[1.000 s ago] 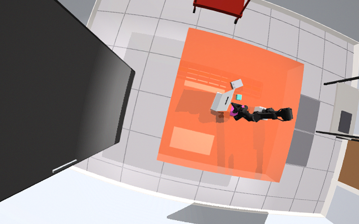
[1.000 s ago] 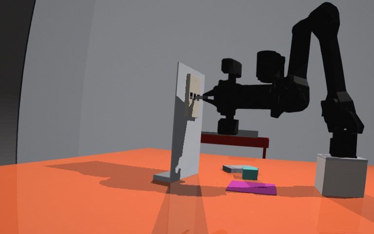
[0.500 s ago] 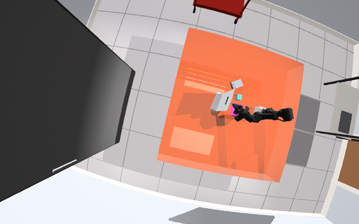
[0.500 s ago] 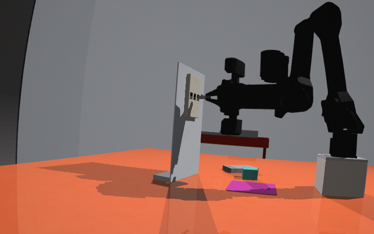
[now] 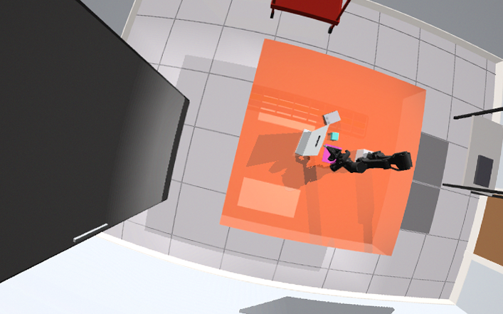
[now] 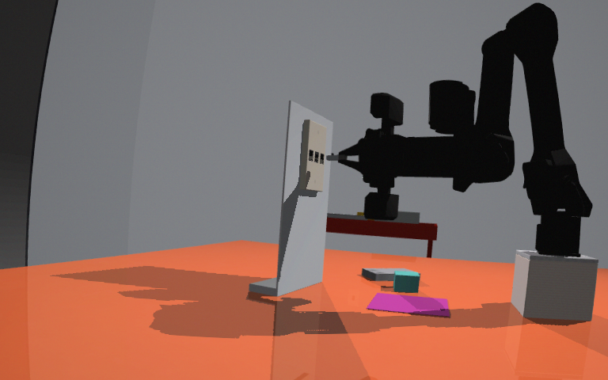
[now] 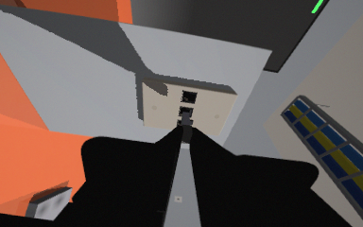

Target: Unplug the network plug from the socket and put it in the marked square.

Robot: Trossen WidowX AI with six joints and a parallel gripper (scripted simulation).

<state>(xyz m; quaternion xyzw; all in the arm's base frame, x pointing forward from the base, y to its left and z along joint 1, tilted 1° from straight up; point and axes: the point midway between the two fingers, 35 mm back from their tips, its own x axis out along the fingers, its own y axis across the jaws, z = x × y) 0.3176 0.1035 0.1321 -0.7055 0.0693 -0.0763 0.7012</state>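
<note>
Right now the pink marked square is 22 cm below my gripper tip, 13 cm behind it and 2 cm to the right of it. Also, from my gripper tip: flat grey block 24 cm to the right, 22 cm below, 3 cm behind; then grey network plug 1 cm ahead; then upright panel 9 cm below, 6 cm ahead, 1 cm to the right.
</note>
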